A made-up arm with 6 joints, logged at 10 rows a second.
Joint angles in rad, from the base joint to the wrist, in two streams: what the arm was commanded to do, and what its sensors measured. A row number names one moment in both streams.
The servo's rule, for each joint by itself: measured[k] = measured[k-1] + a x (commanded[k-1-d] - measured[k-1]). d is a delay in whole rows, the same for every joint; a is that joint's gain. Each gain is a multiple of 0.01, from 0.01 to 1. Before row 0 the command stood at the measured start. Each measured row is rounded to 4 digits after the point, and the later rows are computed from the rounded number. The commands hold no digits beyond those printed.
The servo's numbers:
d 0
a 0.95 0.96 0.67 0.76 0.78 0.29
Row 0, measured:
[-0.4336, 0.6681, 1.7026, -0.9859, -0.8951, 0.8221]
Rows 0 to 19, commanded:
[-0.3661, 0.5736, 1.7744, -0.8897, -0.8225, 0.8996]
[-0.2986, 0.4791, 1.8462, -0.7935, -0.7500, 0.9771]
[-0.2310, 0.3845, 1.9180, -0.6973, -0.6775, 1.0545]
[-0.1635, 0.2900, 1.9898, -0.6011, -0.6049, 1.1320]
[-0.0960, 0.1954, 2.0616, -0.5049, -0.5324, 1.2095]
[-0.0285, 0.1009, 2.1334, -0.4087, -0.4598, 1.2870]
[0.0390, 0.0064, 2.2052, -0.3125, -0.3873, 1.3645]
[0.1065, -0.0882, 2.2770, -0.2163, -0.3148, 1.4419]
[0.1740, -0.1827, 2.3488, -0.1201, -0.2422, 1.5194]
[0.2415, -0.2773, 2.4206, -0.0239, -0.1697, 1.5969]
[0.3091, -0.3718, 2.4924, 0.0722, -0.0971, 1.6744]
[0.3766, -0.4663, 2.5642, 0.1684, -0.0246, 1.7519]
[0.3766, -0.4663, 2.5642, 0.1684, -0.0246, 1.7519]
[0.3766, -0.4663, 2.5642, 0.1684, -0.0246, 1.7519]
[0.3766, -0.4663, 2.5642, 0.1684, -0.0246, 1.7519]
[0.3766, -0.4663, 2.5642, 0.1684, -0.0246, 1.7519]
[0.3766, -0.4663, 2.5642, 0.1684, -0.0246, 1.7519]
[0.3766, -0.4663, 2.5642, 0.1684, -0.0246, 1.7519]
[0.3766, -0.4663, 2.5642, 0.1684, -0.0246, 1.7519]
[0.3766, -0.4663, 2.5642, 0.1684, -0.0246, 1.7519]
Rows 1 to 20, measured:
[-0.3695, 0.5774, 1.7507, -0.9128, -0.8385, 0.8446]
[-0.3021, 0.4830, 1.8147, -0.8221, -0.7695, 0.8830]
[-0.2346, 0.3884, 1.8839, -0.7273, -0.6977, 0.9327]
[-0.1671, 0.2939, 1.9549, -0.6314, -0.6253, 0.9905]
[-0.0996, 0.1993, 2.0264, -0.5353, -0.5528, 1.0540]
[-0.0321, 0.1048, 2.0981, -0.4391, -0.4803, 1.1216]
[0.0354, 0.0103, 2.1699, -0.3429, -0.4078, 1.1920]
[0.1029, -0.0843, 2.2417, -0.2467, -0.3353, 1.2645]
[0.1704, -0.1788, 2.3135, -0.1505, -0.2627, 1.3384]
[0.2379, -0.2734, 2.3853, -0.0543, -0.1902, 1.4134]
[0.3055, -0.3679, 2.4571, 0.0418, -0.1176, 1.4891]
[0.3730, -0.4624, 2.5289, 0.1380, -0.0451, 1.5653]
[0.3764, -0.4661, 2.5526, 0.1611, -0.0291, 1.6194]
[0.3766, -0.4663, 2.5604, 0.1666, -0.0256, 1.6578]
[0.3766, -0.4663, 2.5629, 0.1680, -0.0248, 1.6851]
[0.3766, -0.4663, 2.5638, 0.1683, -0.0246, 1.7045]
[0.3766, -0.4663, 2.5641, 0.1684, -0.0246, 1.7182]
[0.3766, -0.4663, 2.5642, 0.1684, -0.0246, 1.7280]
[0.3766, -0.4663, 2.5642, 0.1684, -0.0246, 1.7349]
[0.3766, -0.4663, 2.5642, 0.1684, -0.0246, 1.7398]

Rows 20 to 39, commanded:
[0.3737, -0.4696, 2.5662, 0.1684, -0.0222, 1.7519]
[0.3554, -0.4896, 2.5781, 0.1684, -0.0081, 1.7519]
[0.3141, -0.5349, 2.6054, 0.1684, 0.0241, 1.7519]
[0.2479, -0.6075, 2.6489, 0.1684, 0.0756, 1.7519]
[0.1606, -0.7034, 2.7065, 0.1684, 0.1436, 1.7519]
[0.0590, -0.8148, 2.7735, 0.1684, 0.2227, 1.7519]
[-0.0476, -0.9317, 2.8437, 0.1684, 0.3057, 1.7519]
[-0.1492, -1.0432, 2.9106, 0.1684, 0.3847, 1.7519]
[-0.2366, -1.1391, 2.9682, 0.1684, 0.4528, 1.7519]
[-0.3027, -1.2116, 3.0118, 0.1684, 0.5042, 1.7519]
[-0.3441, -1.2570, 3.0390, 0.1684, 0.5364, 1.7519]
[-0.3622, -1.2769, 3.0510, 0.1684, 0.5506, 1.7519]
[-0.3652, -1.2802, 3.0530, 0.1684, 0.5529, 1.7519]
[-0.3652, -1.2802, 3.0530, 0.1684, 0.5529, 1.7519]
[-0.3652, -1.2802, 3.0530, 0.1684, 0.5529, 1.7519]
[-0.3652, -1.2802, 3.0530, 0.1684, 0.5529, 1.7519]
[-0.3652, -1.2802, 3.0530, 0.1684, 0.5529, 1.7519]
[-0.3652, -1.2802, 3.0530, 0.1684, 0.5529, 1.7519]
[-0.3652, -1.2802, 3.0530, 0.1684, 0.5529, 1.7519]
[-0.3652, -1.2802, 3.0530, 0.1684, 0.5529, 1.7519]
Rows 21 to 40, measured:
[0.3738, -0.4695, 2.5655, 0.1684, -0.0227, 1.7433]
[0.3563, -0.4888, 2.5739, 0.1684, -0.0113, 1.7458]
[0.3162, -0.5331, 2.5950, 0.1684, 0.0163, 1.7476]
[0.2513, -0.6045, 2.6311, 0.1684, 0.0626, 1.7488]
[0.1651, -0.6994, 2.6816, 0.1684, 0.1258, 1.7497]
[0.0643, -0.8102, 2.7432, 0.1684, 0.2014, 1.7503]
[-0.0420, -0.9268, 2.8105, 0.1684, 0.2828, 1.7508]
[-0.1438, -1.0385, 2.8776, 0.1684, 0.3623, 1.7511]
[-0.2320, -1.1351, 2.9383, 0.1684, 0.4329, 1.7513]
[-0.2992, -1.2085, 2.9875, 0.1684, 0.4885, 1.7515]
[-0.3419, -1.2551, 3.0220, 0.1684, 0.5259, 1.7516]
[-0.3612, -1.2760, 3.0414, 0.1684, 0.5452, 1.7517]
[-0.3650, -1.2800, 3.0492, 0.1684, 0.5512, 1.7518]
[-0.3652, -1.2802, 3.0517, 0.1684, 0.5525, 1.7518]
[-0.3652, -1.2802, 3.0526, 0.1684, 0.5528, 1.7518]
[-0.3652, -1.2802, 3.0529, 0.1684, 0.5529, 1.7518]
[-0.3652, -1.2802, 3.0530, 0.1684, 0.5529, 1.7518]
[-0.3652, -1.2802, 3.0530, 0.1684, 0.5529, 1.7518]
[-0.3652, -1.2802, 3.0530, 0.1684, 0.5529, 1.7518]
[-0.3652, -1.2802, 3.0530, 0.1684, 0.5529, 1.7518]

